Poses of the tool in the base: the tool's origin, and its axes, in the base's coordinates. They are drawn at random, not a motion.
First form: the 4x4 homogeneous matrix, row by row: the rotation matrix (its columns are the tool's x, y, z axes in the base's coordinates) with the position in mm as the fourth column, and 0 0 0 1 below. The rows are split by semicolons.
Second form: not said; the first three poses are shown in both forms.
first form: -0.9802 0.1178 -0.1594 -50.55; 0.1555 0.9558 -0.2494 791.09; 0.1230 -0.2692 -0.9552 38.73; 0 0 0 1
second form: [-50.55 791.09 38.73], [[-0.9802 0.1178 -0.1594], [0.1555 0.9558 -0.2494], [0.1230 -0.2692 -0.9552]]
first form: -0.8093 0.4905 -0.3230 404.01; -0.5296 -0.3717 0.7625 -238.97; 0.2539 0.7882 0.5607 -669.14; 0 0 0 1
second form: [404.01 -238.97 -669.14], [[-0.8093 0.4905 -0.3230], [-0.5296 -0.3717 0.7625], [0.2539 0.7882 0.5607]]
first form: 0.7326 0.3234 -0.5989 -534.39; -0.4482 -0.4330 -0.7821 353.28; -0.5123 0.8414 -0.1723 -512.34; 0 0 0 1
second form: [-534.39 353.28 -512.34], [[0.7326 0.3234 -0.5989], [-0.4482 -0.4330 -0.7821], [-0.5123 0.8414 -0.1723]]
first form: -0.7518 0.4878 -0.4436 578.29; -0.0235 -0.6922 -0.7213 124.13; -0.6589 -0.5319 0.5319 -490.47; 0 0 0 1
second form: [578.29 124.13 -490.47], [[-0.7518 0.4878 -0.4436], [-0.0235 -0.6922 -0.7213], [-0.6589 -0.5319 0.5319]]
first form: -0.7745 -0.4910 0.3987 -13.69; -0.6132 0.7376 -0.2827 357.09; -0.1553 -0.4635 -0.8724 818.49; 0 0 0 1
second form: [-13.69 357.09 818.49], [[-0.7745 -0.4910 0.3987], [-0.6132 0.7376 -0.2827], [-0.1553 -0.4635 -0.8724]]
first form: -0.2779 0.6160 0.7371 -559.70; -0.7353 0.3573 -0.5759 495.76; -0.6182 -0.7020 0.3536 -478.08; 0 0 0 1
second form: [-559.70 495.76 -478.08], [[-0.2779 0.6160 0.7371], [-0.7353 0.3573 -0.5759], [-0.6182 -0.7020 0.3536]]
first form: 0.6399 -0.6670 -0.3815 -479.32; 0.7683 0.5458 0.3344 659.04; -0.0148 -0.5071 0.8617 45.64; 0 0 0 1
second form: [-479.32 659.04 45.64], [[0.6399 -0.6670 -0.3815], [0.7683 0.5458 0.3344], [-0.0148 -0.5071 0.8617]]
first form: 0.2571 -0.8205 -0.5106 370.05; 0.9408 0.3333 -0.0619 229.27; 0.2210 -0.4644 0.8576 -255.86; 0 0 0 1
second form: [370.05 229.27 -255.86], [[0.2571 -0.8205 -0.5106], [0.9408 0.3333 -0.0619], [0.2210 -0.4644 0.8576]]
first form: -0.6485 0.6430 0.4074 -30.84; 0.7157 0.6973 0.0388 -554.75; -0.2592 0.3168 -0.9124 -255.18; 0 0 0 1
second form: [-30.84 -554.75 -255.18], [[-0.6485 0.6430 0.4074], [0.7157 0.6973 0.0388], [-0.2592 0.3168 -0.9124]]
